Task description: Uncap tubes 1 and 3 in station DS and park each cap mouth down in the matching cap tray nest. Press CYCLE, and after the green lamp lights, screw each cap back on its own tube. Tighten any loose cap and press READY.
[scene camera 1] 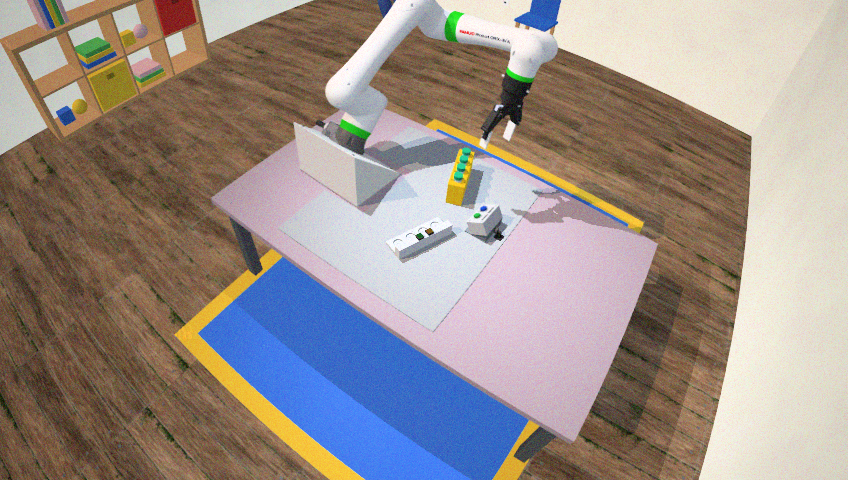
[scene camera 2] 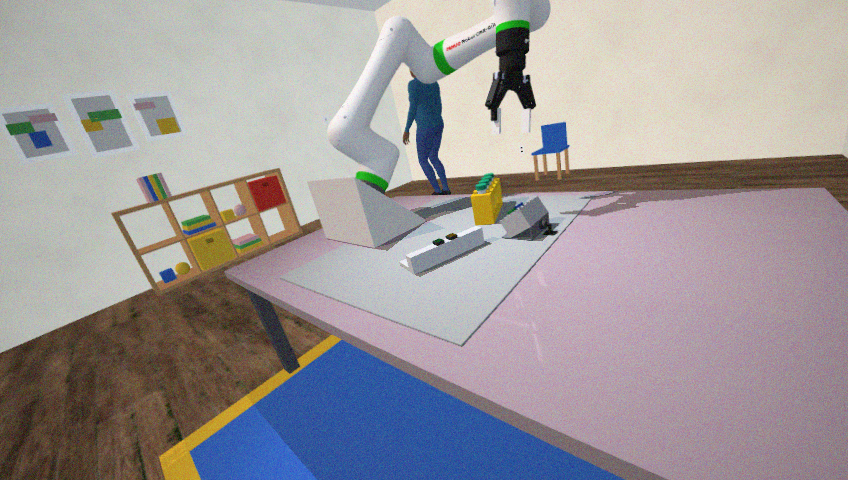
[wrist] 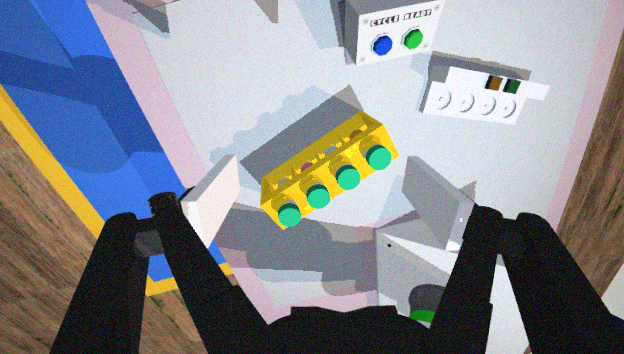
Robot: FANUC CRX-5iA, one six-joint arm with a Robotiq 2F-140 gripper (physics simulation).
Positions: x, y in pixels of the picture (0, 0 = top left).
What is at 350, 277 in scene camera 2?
A grey mat.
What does my gripper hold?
Nothing.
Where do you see a grey mat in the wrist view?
264, 87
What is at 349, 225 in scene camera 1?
A grey mat.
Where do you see a grey button box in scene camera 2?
526, 221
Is my gripper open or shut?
Open.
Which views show my gripper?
Scene camera 1, scene camera 2 and the wrist view: all of them.
